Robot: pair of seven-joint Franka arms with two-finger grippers.
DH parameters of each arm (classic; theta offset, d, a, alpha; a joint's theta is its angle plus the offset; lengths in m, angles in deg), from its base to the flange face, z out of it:
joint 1: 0 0.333 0 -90
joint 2: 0 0 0 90
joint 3: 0 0.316 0.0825 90
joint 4: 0 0 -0.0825 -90
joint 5: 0 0.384 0 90
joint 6: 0 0 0.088 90
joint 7: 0 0.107 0 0
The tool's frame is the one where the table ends.
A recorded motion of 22 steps. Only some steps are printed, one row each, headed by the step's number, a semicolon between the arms.
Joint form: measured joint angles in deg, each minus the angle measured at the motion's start. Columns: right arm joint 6, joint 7, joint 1, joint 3, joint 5, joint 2, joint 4; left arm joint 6, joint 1, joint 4, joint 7, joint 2, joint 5, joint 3.
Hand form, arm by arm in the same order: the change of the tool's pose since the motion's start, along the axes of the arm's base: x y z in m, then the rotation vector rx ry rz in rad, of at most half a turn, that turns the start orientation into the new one. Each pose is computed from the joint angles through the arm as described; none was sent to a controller.
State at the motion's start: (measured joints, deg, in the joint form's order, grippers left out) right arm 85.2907 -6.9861 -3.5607 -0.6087 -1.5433 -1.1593 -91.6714; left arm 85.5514 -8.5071 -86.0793 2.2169 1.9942 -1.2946 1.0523
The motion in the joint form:
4: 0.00 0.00 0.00 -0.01 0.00 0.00 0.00; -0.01 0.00 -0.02 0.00 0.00 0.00 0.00
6: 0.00 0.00 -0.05 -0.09 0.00 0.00 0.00; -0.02 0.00 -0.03 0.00 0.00 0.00 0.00
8: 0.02 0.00 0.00 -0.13 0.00 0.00 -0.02; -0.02 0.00 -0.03 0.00 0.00 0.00 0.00
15: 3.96 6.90 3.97 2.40 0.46 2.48 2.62; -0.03 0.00 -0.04 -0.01 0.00 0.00 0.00
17: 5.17 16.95 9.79 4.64 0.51 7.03 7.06; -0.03 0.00 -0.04 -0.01 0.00 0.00 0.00
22: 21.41 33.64 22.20 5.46 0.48 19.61 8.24; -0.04 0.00 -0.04 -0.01 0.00 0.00 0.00
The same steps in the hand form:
4: 0.0000 -0.0001 0.0000 0.0000 0.0000 -0.0002; 0.0000 0.0000 -0.0002 0.0001 0.0005 0.0000
6: -0.0001 -0.0013 0.0000 0.0000 0.0000 -0.0024; 0.0000 0.0000 -0.0003 0.0001 0.0009 0.0000
8: -0.0001 -0.0012 -0.0001 0.0000 0.0000 -0.0023; 0.0000 0.0000 -0.0003 0.0001 0.0009 0.0000
15: 0.0228 0.0615 0.0032 0.0006 -0.0741 -0.0076; -0.0001 0.0000 -0.0004 0.0002 0.0012 0.0002
17: 0.0413 0.1428 -0.0039 0.0073 -0.0953 -0.0427; -0.0001 0.0000 -0.0004 0.0002 0.0012 0.0002
22: 0.0787 0.3000 -0.1054 0.0608 -0.1663 -0.1056; -0.0001 0.0000 -0.0004 0.0002 0.0014 0.0002

